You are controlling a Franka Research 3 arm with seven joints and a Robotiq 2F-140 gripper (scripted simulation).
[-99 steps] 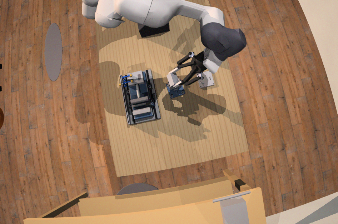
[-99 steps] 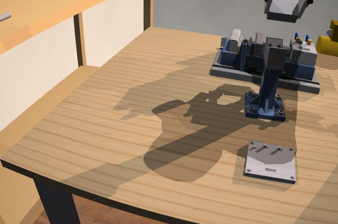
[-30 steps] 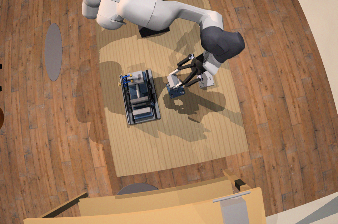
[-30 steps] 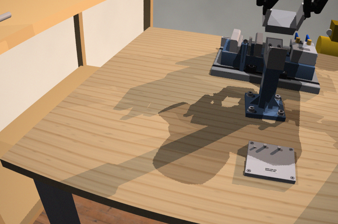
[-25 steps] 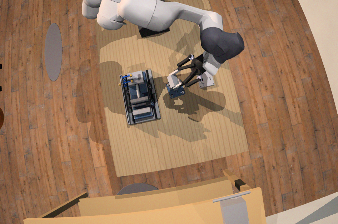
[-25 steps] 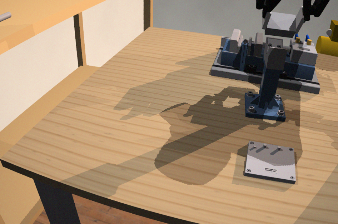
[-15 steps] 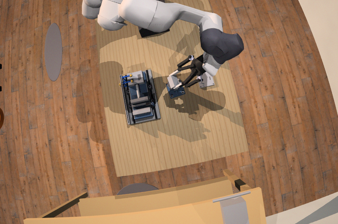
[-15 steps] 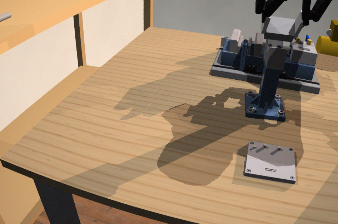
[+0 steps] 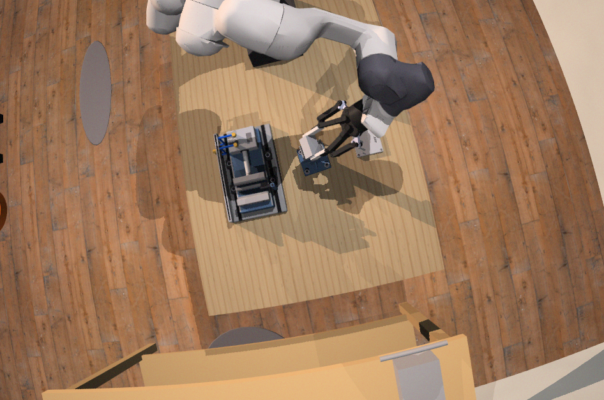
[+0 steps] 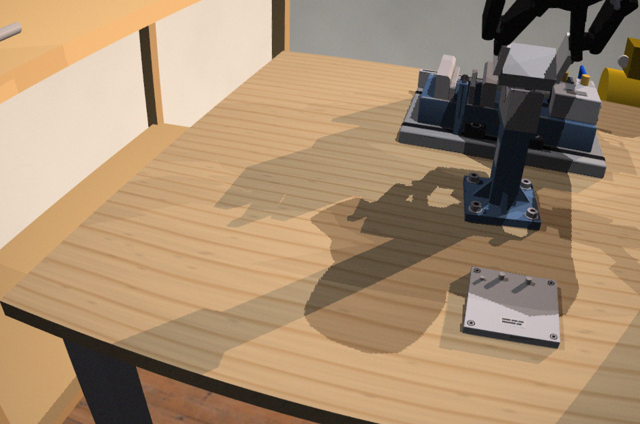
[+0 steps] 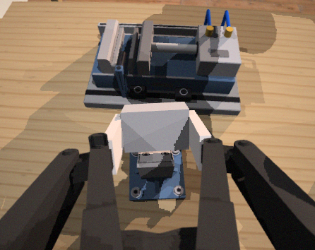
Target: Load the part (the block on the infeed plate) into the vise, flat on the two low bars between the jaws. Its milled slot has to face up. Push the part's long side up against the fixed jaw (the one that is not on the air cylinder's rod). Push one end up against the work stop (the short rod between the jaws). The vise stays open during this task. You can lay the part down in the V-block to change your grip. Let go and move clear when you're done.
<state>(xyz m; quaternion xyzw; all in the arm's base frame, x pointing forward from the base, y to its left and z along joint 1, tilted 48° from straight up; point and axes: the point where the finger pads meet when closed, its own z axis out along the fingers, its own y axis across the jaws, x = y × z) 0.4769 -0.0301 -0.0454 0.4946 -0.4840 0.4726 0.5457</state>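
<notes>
My hand is 14 cm above the v-block post and 2 cm to the left of it. Also, from my hand: work stop 18 cm to the right, 11 cm below, 6 cm ahead; then work stop post 16 cm to the right, 14 cm below, 6 cm ahead; then part 2 cm to the right, 2 cm below.
</notes>
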